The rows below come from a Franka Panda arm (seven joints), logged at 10 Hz.
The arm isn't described. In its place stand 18 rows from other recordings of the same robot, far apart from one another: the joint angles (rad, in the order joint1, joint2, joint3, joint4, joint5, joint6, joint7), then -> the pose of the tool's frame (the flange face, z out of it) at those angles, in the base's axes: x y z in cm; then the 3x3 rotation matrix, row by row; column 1 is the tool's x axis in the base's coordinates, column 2 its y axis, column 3 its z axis.
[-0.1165 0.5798 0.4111 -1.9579 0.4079 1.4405 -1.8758] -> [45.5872 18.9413 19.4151], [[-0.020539 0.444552 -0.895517], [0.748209 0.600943 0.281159], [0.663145 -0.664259 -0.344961]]
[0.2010 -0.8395 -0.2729 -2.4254 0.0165 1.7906 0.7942] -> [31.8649 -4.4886 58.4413], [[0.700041 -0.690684 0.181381], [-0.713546 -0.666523 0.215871], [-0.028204 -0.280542 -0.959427]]
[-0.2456 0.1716 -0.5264 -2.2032 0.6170 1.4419 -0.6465] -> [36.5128 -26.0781 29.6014], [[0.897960 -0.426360 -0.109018], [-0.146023 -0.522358 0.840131], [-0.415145 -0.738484 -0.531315]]
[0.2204 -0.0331 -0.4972 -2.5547 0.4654 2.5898 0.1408] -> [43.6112 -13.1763 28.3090], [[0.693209 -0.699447 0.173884], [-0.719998 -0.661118 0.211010], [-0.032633 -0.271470 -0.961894]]
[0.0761 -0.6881 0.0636 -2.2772 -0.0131 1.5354 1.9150] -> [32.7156 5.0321 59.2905], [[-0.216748 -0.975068 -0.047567], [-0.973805 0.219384 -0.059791], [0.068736 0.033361 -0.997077]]
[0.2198 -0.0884 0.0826 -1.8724 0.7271 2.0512 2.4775] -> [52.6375 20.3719 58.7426], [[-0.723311 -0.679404 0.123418], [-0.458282 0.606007 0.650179], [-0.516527 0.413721 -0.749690]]
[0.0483 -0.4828 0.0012 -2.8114 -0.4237 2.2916 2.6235] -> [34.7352 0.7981 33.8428], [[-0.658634 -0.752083 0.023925], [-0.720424 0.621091 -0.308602], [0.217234 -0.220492 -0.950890]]
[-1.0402 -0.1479 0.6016 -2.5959 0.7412 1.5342 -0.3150] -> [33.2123 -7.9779 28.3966], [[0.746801 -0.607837 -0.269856], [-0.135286 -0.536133 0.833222], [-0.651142 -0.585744 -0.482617]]
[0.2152 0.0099 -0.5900 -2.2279 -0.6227 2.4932 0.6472] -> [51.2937 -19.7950 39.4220], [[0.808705 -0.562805 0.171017], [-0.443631 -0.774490 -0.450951], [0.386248 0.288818 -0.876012]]
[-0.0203 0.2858 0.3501 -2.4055 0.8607 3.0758 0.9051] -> [49.8486 10.9369 22.7593], [[0.152214 -0.925253 0.347474], [-0.963997 -0.061426 0.258721], [-0.218039 -0.374345 -0.901291]]
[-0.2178 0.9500 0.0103 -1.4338 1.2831 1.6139 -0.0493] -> [67.7358 -4.2875 14.1023], [[0.708234 -0.705364 0.029447], [-0.174342 -0.134329 0.975480], [-0.684112 -0.696001 -0.218111]]
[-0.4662 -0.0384 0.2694 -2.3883 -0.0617 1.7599 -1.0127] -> [40.6018 -8.6917 30.2554], [[0.561143 0.610488 -0.558949], [0.754105 -0.655462 0.041165], [-0.341239 -0.444605 -0.828180]]
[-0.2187 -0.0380 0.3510 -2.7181 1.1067 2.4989 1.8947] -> [37.6825 4.2892 22.1359], [[-0.912130 -0.407515 0.044167], [-0.322758 0.780452 0.535464], [-0.252680 0.474157 -0.843402]]
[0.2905 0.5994 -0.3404 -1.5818 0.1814 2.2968 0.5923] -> [70.8934 0.5306 31.7837], [[0.764544 -0.627019 0.149399], [-0.627317 -0.777085 -0.051108], [0.148141 -0.054646 -0.987455]]
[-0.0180 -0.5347 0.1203 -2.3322 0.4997 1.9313 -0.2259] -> [40.1292 8.1154 55.1211], [[0.973854 0.191589 0.122077], [0.127223 -0.905140 0.405629], [0.188211 -0.379492 -0.905849]]
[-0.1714 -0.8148 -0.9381 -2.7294 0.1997 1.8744 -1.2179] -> [18.5334 -26.0661 37.1509], [[0.818655 0.417782 0.394034], [0.074262 -0.757380 0.648738], [0.569464 -0.501830 -0.651058]]
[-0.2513 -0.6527 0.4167 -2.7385 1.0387 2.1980 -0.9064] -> [35.4655 8.1695 40.9987], [[0.859121 0.454651 0.234955], [0.275311 -0.797594 0.536701], [0.431410 -0.396406 -0.810400]]
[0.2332 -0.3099 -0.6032 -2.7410 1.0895 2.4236 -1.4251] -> [36.3199 -12.0815 29.6843], [[0.836930 0.313827 0.448398], [-0.015317 -0.805525 0.592363], [0.547096 -0.502635 -0.669361]]
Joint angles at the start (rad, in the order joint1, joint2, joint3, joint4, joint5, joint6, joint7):
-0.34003 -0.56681 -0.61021 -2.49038 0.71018 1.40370 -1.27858
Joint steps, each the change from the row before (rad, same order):
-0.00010 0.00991 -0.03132 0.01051 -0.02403 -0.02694 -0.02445
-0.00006 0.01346 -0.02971 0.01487 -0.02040 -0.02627 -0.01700
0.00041 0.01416 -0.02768 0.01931 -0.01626 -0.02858 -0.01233
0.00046 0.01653 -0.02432 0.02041 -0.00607 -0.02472 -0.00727
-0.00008 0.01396 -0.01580 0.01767 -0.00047 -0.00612 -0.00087
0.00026 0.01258 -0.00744 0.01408 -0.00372 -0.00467 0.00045
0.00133 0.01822 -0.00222 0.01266 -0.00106 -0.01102 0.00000
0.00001 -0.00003 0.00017 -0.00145 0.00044 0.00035 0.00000
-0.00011 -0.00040 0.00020 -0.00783 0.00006 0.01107 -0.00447
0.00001 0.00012 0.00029 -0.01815 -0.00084 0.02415 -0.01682
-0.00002 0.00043 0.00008 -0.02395 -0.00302 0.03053 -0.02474
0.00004 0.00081 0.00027 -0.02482 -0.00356 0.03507 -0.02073
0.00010 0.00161 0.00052 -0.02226 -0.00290 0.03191 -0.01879
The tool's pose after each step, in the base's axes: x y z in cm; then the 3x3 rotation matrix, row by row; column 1 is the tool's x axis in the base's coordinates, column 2 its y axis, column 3 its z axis. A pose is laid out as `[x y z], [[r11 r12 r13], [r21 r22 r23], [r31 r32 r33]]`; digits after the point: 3 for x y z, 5 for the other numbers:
[23.492 -23.931 46.632], [[0.77744 0.55074 0.30377], [-0.00103 -0.48185 0.87625], [0.62896 -0.68154 -0.37404]]
[22.719 -24.827 46.410], [[0.77755 0.55309 0.29917], [-0.00045 -0.47529 0.87983], [0.62882 -0.68425 -0.36931]]
[22.003 -25.719 46.387], [[0.77817 0.55421 0.29546], [-0.00182 -0.46845 0.88349], [0.62805 -0.68804 -0.36353]]
[21.465 -26.584 46.445], [[0.77876 0.55211 0.29783], [-0.01080 -0.46290 0.88635], [0.62723 -0.69347 -0.35452]]
[21.209 -27.392 46.556], [[0.77962 0.54418 0.30995], [-0.02271 -0.47004 0.88235], [0.62585 -0.69493 -0.35410]]
[21.131 -27.912 46.612], [[0.78388 0.53649 0.31258], [-0.02544 -0.47525 0.87949], [0.62039 -0.69736 -0.35889]]
[21.282 -28.186 46.540], [[0.79155 0.52986 0.30444], [-0.02409 -0.47075 0.88194], [0.61062 -0.70544 -0.35986]]
[21.291 -28.150 46.493], [[0.79178 0.52968 0.30417], [-0.02465 -0.46987 0.88239], [0.61030 -0.70616 -0.35897]]
[21.335 -28.097 46.191], [[0.79082 0.52863 0.30846], [-0.02661 -0.47381 0.88022], [0.61147 -0.70431 -0.36063]]
[21.428 -27.951 45.455], [[0.78637 0.53075 0.31613], [-0.02701 -0.48170 0.87592], [0.61717 -0.69733 -0.36446]]
[21.505 -27.737 44.462], [[0.78032 0.53497 0.32389], [-0.02444 -0.49142 0.87058], [0.62490 -0.68725 -0.37040]]
[21.584 -27.535 43.414], [[0.77710 0.53405 0.33304], [-0.02344 -0.50422 0.86326], [0.62894 -0.67864 -0.37931]]
[21.655 -27.340 42.456], [[0.77470 0.53277 0.34058], [-0.02186 -0.51573 0.85647], [0.63195 -0.67096 -0.38789]]

